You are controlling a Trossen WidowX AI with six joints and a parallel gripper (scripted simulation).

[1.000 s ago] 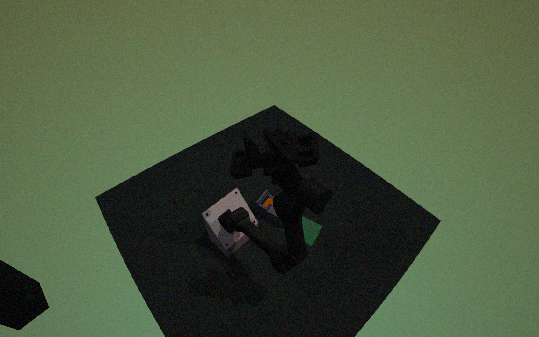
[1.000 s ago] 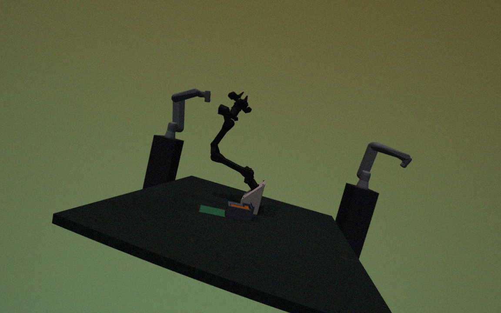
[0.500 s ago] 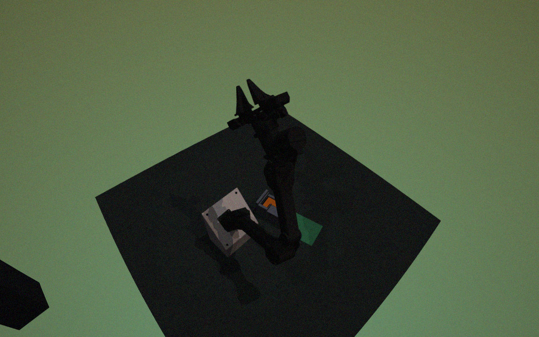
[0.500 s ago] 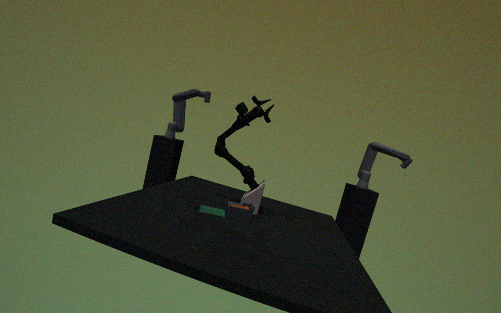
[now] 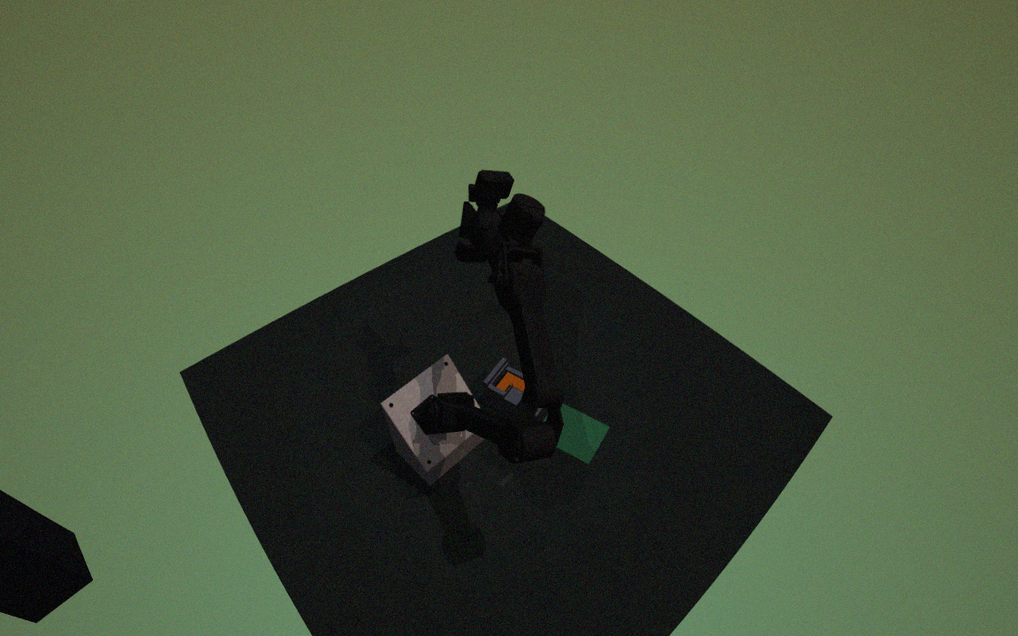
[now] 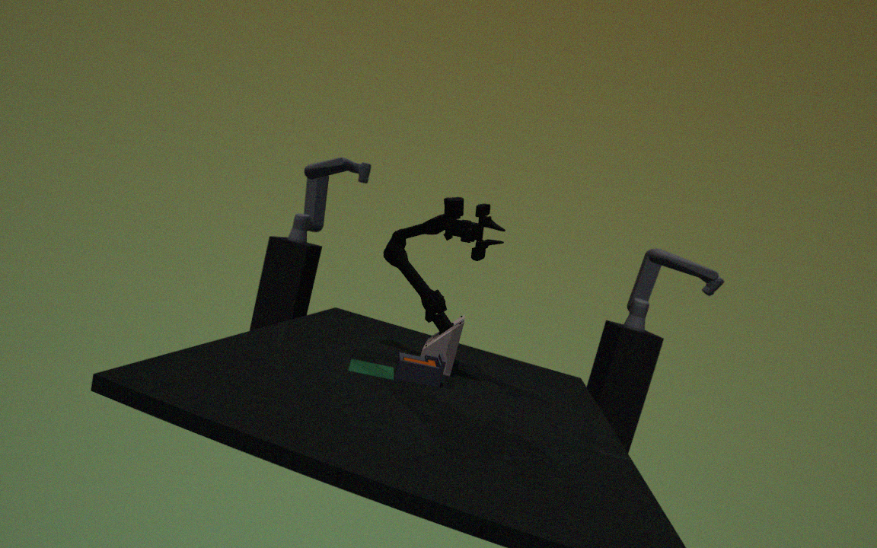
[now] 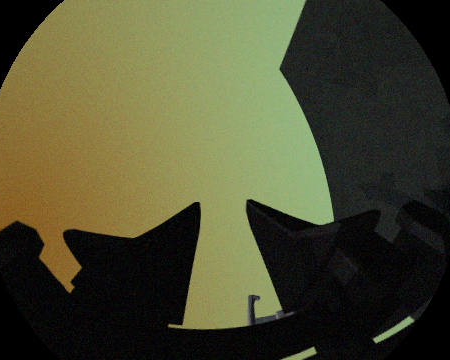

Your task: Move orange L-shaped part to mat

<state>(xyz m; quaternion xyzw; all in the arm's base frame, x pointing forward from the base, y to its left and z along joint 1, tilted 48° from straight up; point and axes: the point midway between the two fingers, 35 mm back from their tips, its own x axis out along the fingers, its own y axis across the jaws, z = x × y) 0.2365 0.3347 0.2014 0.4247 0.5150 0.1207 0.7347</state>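
My gripper tip is 49 cm above the orange L-shaped part, 15 cm to the left of it and 2 cm past it. From my gripper tip the other things lie so: green mat 55 cm below, 32 cm to the right, 2 cm ahead.
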